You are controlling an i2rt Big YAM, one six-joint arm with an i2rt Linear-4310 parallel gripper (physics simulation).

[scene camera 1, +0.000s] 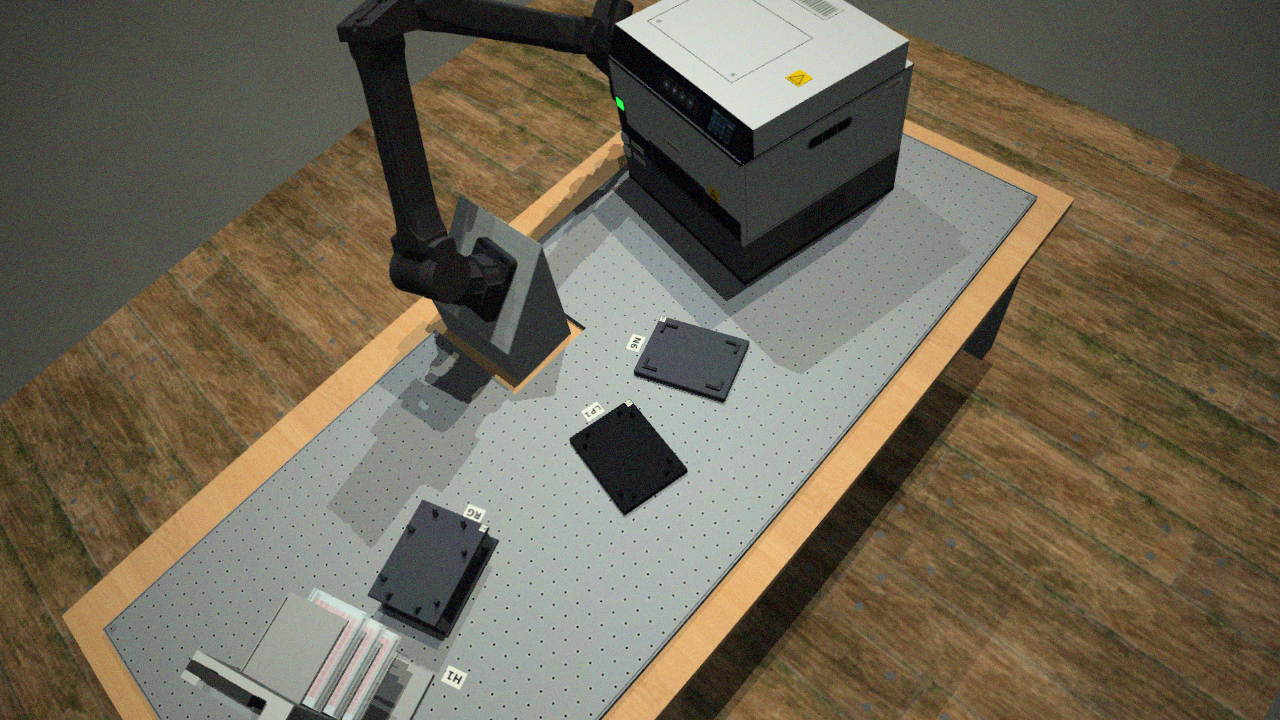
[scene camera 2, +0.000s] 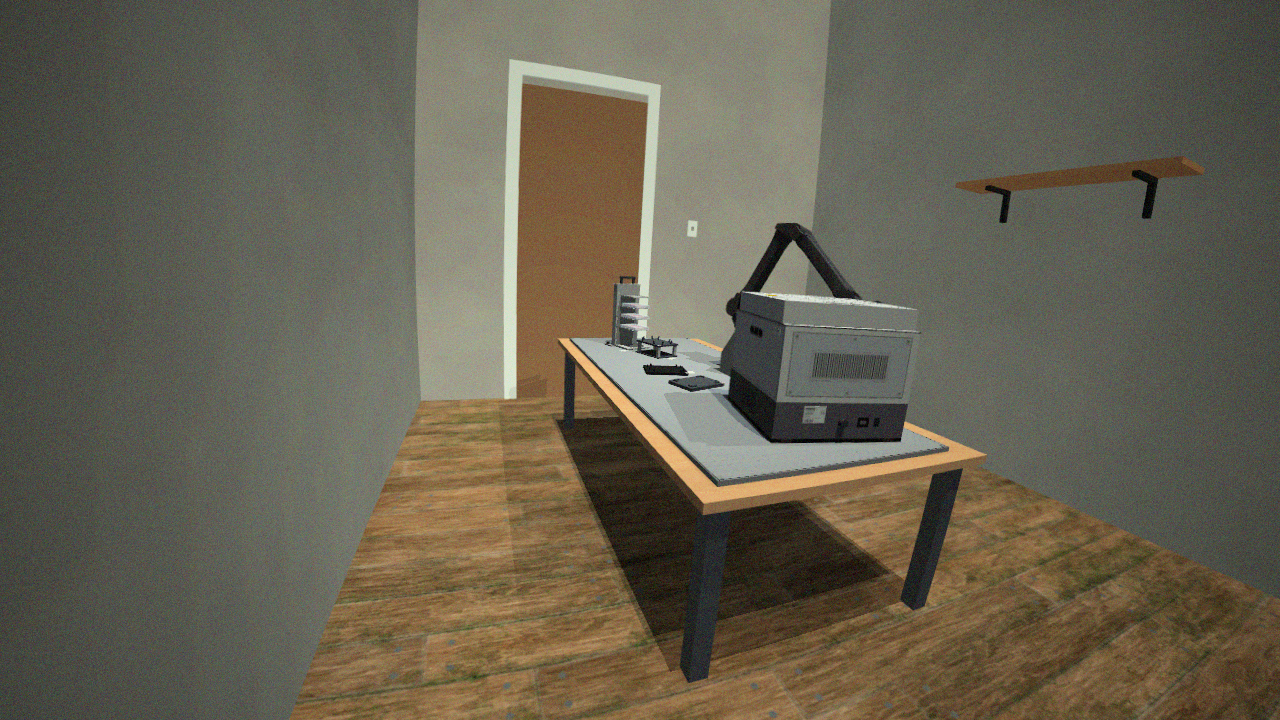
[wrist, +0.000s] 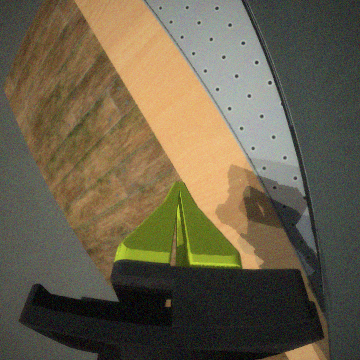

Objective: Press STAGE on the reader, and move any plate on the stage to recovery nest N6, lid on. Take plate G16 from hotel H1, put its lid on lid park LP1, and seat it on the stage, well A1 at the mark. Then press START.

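Observation:
The reader is a large grey and white box at the far end of the table, with a green light on its front edge. Its stage and buttons cannot be made out. My gripper is shut and empty, its green fingertips together above the table's wooden edge; in scene camera 1 it is hidden behind the reader. Nest N6 is a bare dark plate holder. Lid park LP1 is bare and black. Hotel H1 holds several plates; which is G16 cannot be read.
A dark raised stand labelled RG stands between H1 and LP1. The arm's grey wedge base stands on the table's edge near N6. A wall shelf is at the right in scene camera 2.

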